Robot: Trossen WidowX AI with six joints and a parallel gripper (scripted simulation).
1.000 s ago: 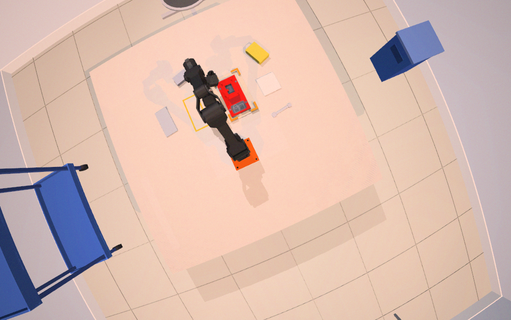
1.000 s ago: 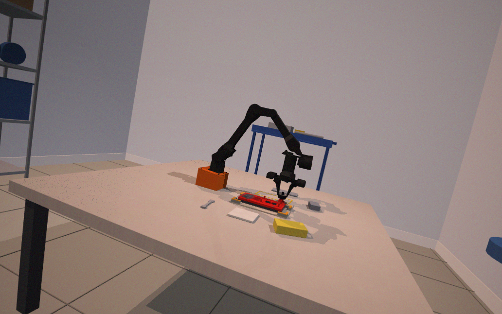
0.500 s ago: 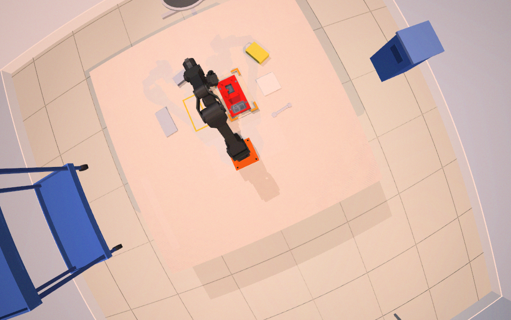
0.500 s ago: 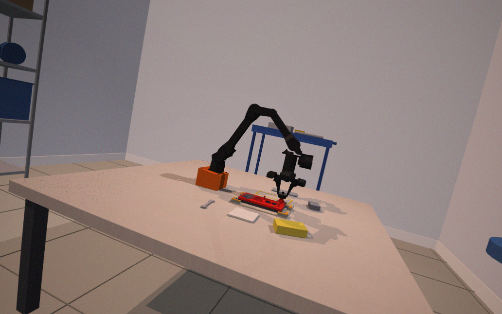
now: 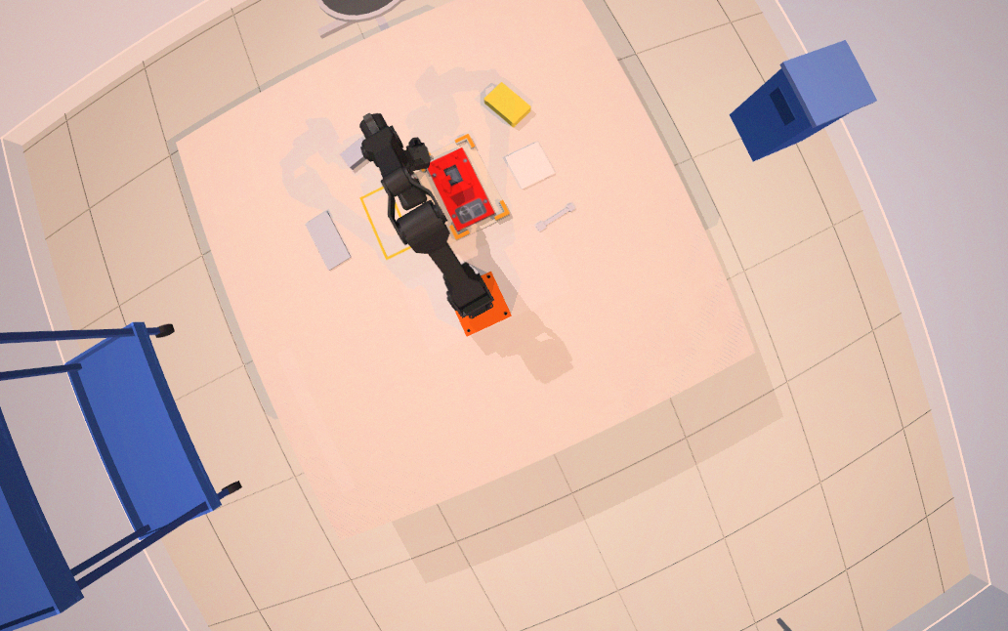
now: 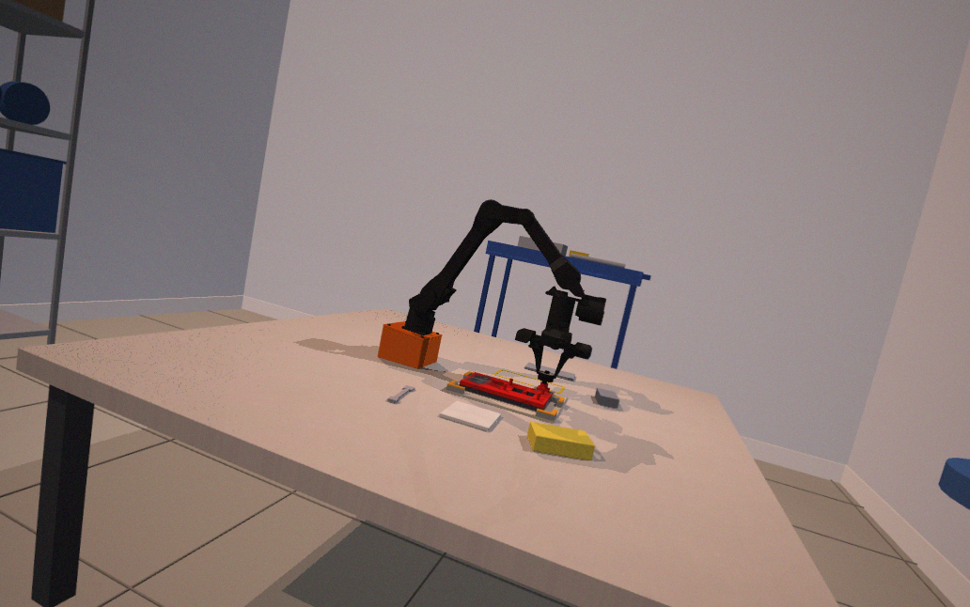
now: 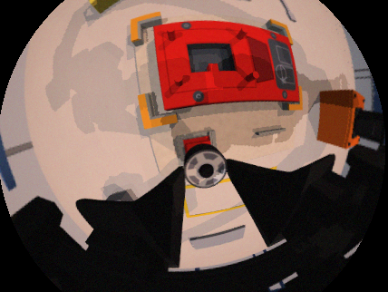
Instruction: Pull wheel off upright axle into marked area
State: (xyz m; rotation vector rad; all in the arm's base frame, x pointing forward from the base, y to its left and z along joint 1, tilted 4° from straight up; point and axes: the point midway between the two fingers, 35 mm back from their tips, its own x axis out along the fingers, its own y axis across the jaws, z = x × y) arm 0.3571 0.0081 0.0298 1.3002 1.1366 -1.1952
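Right now my gripper tip is 1 cm above the axle block. The rest, counted from my gripper tip: yellow block: 33 cm to the right, 8 cm ahead, 3 cm below; white plate: 30 cm to the right, 10 cm behind, 5 cm below; grey wheel: right at my gripper tip.
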